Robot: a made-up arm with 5 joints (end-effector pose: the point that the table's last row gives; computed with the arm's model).
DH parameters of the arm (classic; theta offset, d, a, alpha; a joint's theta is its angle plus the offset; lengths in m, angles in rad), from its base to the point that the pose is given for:
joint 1: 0 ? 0 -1.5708
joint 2: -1.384 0 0.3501 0
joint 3: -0.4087 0 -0.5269 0
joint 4: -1.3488 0 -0.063 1.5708
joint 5: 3.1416 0.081 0 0
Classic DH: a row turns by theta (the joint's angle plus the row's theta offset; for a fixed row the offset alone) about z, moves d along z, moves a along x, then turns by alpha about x.
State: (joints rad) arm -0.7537 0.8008 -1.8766 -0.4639 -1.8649
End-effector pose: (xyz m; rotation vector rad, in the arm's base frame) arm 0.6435 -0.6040 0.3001 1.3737 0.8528 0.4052
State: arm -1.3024 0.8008 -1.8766 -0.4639 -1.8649
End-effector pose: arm 0.2340 -0.8509 0.3001 1.5391 0.4446 -0.0200
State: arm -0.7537 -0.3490 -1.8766 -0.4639 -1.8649
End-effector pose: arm 0.1890 -0.1774 1.0399 0.3885 0.2412 0.5140
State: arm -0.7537 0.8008 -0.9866 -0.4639 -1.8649
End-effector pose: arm 0.4377 -0.4108 -0.1283 2.1285 1.3215 0.2181
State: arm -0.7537 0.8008 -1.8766 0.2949 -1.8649
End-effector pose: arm 0.6572 -0.6168 0.2265 2.0180 1.2528 0.2527
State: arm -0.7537 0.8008 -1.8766 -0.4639 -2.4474
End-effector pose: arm 0.6435 -0.6040 0.3001 1.0612 1.2003 -0.0462
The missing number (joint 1, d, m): 0.189
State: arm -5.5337 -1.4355 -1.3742 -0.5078 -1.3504
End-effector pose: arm -0.2565 -0.2388 0.8923 -0.1163 -0.2027 2.5323
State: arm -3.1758 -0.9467 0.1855 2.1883 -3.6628
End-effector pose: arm -0.1261 0.0043 0.0767 2.0739 0.5152 1.7793
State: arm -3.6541 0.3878 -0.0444 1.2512 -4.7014
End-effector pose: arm -0.0383 0.0215 -0.1012 1.3936 0.8047 0.8398
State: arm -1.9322 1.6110 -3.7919 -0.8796 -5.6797
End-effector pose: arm -0.2262 -0.5984 0.5856 0.0279 -0.0892 1.8118
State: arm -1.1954 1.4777 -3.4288 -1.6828 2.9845
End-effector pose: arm 0.2526 -0.6410 0.4963 -0.2635 -0.4611 -1.3233
